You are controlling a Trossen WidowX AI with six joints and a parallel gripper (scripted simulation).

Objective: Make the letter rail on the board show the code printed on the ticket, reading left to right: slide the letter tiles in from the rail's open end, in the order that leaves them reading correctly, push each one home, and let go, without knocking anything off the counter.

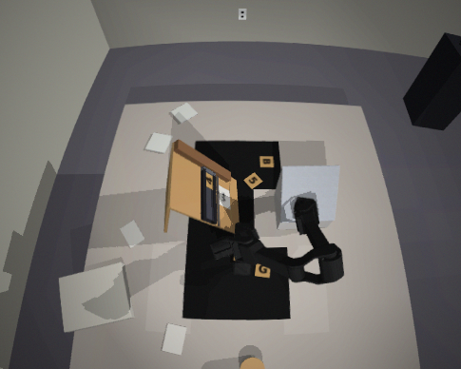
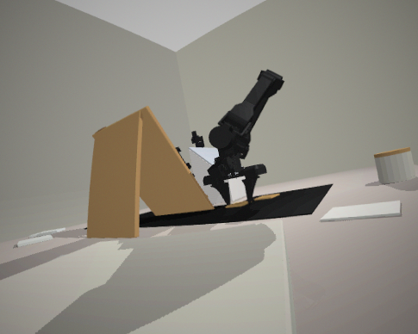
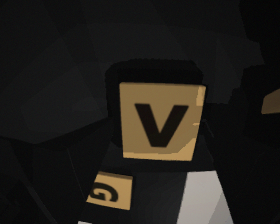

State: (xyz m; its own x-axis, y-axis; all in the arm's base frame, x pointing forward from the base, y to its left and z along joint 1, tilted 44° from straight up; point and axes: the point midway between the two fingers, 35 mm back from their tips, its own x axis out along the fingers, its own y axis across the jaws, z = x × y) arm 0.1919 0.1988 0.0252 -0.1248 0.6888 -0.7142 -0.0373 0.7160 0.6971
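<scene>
Right now my gripper tip is 80 mm past the g tile and 50 mm to the right of it. Also, from my gripper tip: black mat 150 mm to the right; white ticket 90 mm ahead, 200 mm to the right, 80 mm above; v tile right at my gripper tip.
</scene>
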